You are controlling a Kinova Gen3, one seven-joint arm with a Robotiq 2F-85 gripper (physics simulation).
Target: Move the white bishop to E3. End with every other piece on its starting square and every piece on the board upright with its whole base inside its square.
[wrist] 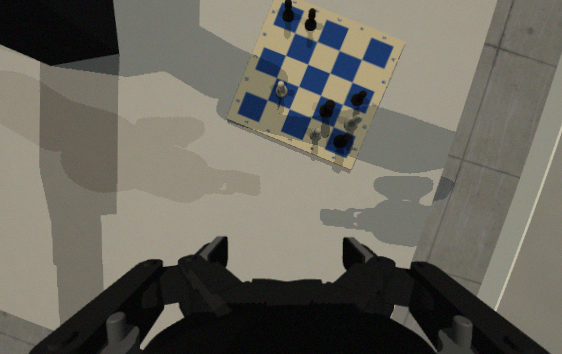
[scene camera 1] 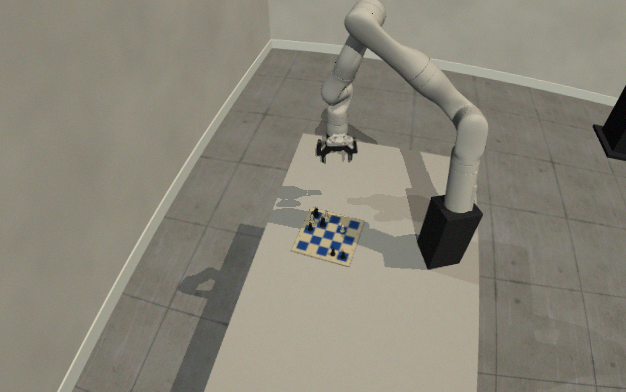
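Pixels of known places: gripper, fingertip midpoint: (wrist: 285, 249) (scene camera 1: 336, 161); arm's base, link origin: (scene camera 1: 457, 204).
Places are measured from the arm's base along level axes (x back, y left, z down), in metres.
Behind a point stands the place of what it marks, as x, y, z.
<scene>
The chessboard (scene camera 1: 295, 250) {-0.525, 0.094, 0.264} (wrist: 350, 166) {-0.511, -0.116, 0.263} lies on the table. Three white pieces stand on it: one (scene camera 1: 342, 229) {-0.372, -0.025, 0.251} (wrist: 281, 90) {-0.374, -0.032, 0.250} on D2, one (scene camera 1: 326, 215) {-0.443, -0.079, 0.250} (wrist: 315, 134) {-0.441, -0.085, 0.241} on E4 and one (scene camera 1: 312, 220) {-0.491, -0.046, 0.252} (wrist: 353, 123) {-0.492, -0.054, 0.245} on D5. They are too small to tell which is the bishop. The blue E3 square (scene camera 1: 335, 219) {-0.407, -0.077, 0.263} (wrist: 296, 124) {-0.409, -0.073, 0.263}, in the middle of the edge row nearest the gripper, is bare. My gripper (scene camera 1: 337, 159) {-0.429, -0.203, 0.080} (wrist: 285, 249) {-0.429, -0.203, 0.080} is open and empty, high above the table, off the board's E-row side.
Black pieces stand on A1 (wrist: 288, 15) {-0.354, 0.084, 0.254}, A2 (wrist: 310, 21) {-0.389, 0.080, 0.250}, C5 (wrist: 358, 98) {-0.491, -0.014, 0.249}, D4 (wrist: 327, 108) {-0.447, -0.047, 0.230} and E5 (wrist: 341, 140) {-0.479, -0.086, 0.229}, several close around the white ones on E4 and D5. The black arm pedestal (scene camera 1: 446, 235) {-0.023, 0.080, 0.066} (wrist: 60, 30) {-0.060, -0.042, 0.200} stands to the board's right in the scene view.
</scene>
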